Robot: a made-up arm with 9 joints. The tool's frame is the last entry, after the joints.
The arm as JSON. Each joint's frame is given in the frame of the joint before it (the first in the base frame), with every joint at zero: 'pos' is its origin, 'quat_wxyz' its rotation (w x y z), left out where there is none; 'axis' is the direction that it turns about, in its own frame. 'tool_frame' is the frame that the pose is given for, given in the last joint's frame.
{
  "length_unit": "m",
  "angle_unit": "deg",
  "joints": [
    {
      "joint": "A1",
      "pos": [
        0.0,
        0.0,
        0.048
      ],
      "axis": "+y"
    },
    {
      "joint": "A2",
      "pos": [
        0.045,
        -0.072,
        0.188
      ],
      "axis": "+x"
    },
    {
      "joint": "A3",
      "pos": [
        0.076,
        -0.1,
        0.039
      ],
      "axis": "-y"
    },
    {
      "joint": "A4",
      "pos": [
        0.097,
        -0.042,
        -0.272
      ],
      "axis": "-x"
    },
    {
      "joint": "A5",
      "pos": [
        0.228,
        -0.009,
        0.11
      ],
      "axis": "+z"
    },
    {
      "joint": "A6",
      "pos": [
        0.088,
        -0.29,
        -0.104
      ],
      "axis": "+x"
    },
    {
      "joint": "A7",
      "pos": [
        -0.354,
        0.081,
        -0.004
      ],
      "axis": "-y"
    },
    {
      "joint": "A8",
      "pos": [
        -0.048,
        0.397,
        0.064
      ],
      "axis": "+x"
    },
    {
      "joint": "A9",
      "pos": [
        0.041,
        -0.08,
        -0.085
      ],
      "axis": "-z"
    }
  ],
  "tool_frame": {
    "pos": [
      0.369,
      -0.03,
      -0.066
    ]
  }
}
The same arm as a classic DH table. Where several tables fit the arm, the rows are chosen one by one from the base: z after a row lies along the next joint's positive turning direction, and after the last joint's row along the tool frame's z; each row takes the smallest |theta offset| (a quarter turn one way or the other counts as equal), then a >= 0, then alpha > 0; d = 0 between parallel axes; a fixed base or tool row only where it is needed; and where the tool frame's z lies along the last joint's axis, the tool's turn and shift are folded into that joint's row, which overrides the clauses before.
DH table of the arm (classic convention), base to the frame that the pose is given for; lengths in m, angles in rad. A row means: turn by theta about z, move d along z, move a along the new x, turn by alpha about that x. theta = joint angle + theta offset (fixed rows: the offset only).
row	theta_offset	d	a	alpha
base (fixed)	0	0.048	0	-1.5708
A1	-1.5708	-0.072	0.188	-1.5708
A2	0	0.121	0.039	-1.5708
A3	0	0.142	-0.272	-1.5708
A4	-1.5708	-0.325	0.009	-1.5708
A5	0	0.006	0.29	-1.5708
A6	1.5708	-0.266	0.004	1.5708
A7	0	-0.478	-0.064	-1.5708
A8	-1.5708	-0.007	0.08	-1.5708
A9	-1.4897	0	0.3702	3.1416
tool (fixed)	0.0811	-0.151	0	0

